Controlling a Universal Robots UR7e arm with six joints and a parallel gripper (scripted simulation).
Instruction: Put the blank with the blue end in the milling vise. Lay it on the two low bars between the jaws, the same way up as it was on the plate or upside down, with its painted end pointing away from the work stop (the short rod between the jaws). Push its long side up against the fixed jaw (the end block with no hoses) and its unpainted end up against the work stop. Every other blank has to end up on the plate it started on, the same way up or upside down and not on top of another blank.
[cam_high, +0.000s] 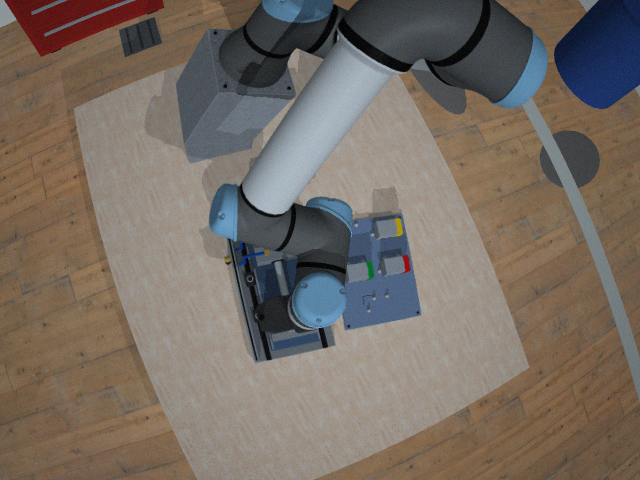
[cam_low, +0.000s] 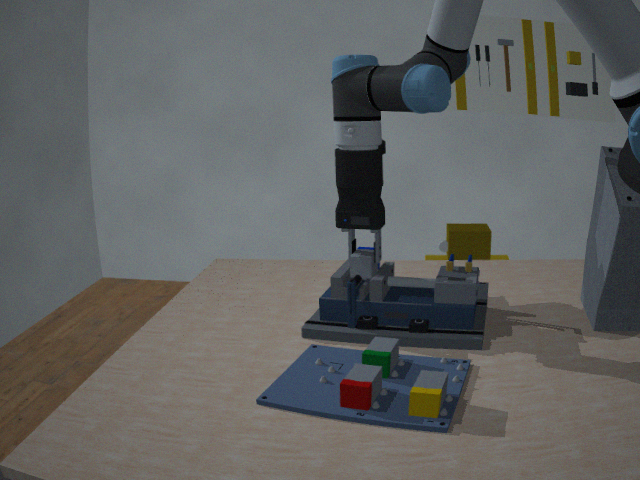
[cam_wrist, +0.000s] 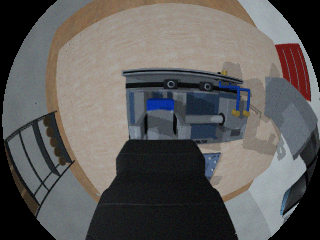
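The fixed jaw lies 3 cm ahead of my hand and 5 cm below it. From my hand the other things lie so: milling vise (6 cm behind, 2 cm to the left, 9 cm below); then blue plate (1 cm behind, 25 cm to the left, 12 cm below); then green-ended blank (2 cm behind, 20 cm to the left, 10 cm below).
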